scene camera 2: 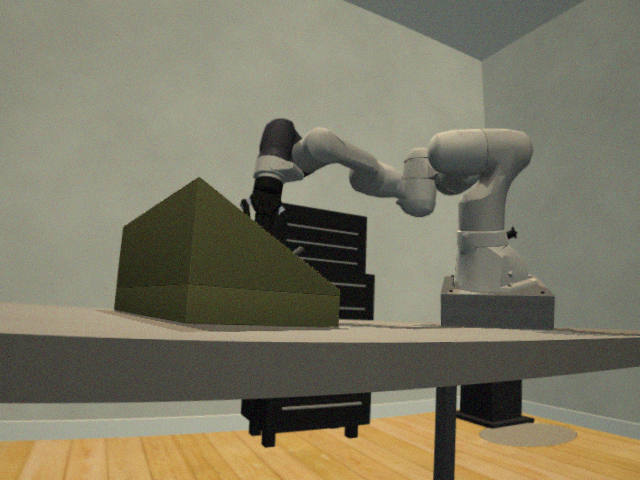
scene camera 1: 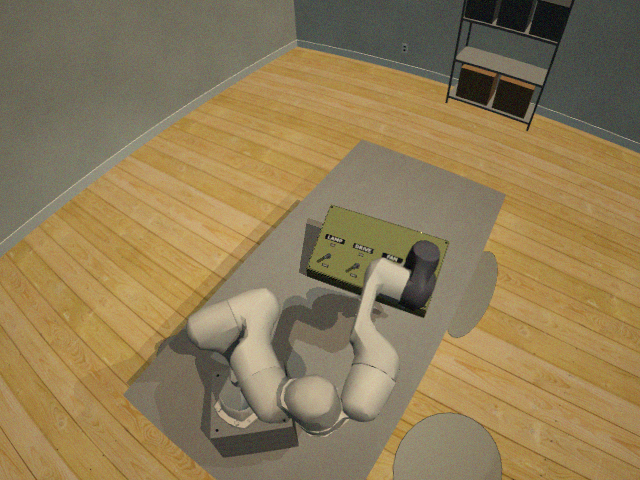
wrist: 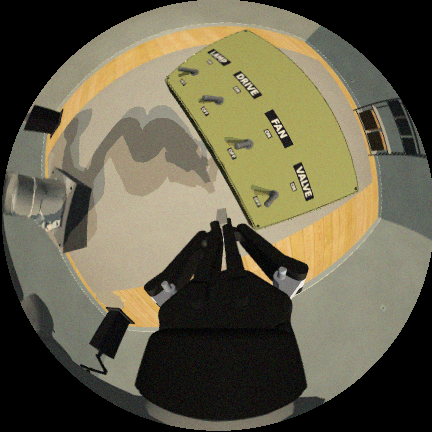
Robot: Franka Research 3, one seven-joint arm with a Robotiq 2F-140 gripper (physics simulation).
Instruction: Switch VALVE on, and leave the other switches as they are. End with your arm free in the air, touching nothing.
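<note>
The olive sloped console [scene camera 1: 381, 226] [scene camera 2: 232, 258] [wrist: 305, 120] carries levers marked LAMP, DRIVE, FAN and VALVE. The VALVE lever [wrist: 270, 197] is at the console's near end in the wrist view and appears to lean to its OFF side; the arm covers it in scene camera 1. The LAMP lever [scene camera 1: 324, 258] [wrist: 188, 71], DRIVE lever [scene camera 1: 353, 268] [wrist: 212, 99] and FAN lever [wrist: 243, 144] also appear to lean to OFF. My gripper [wrist: 222, 215] is shut and empty, apart from the VALVE lever in the wrist view. The console hides its fingertips in scene camera 2.
The console stands on the grey table [scene camera 1: 408, 175] [scene camera 2: 310, 364]. The arm's base block [scene camera 1: 253, 439] [scene camera 2: 496, 311] is at the table's other end. A black drawer cabinet [scene camera 2: 330, 217] stands behind the table, and a shelf unit [scene camera 1: 504, 60] stands by the far wall.
</note>
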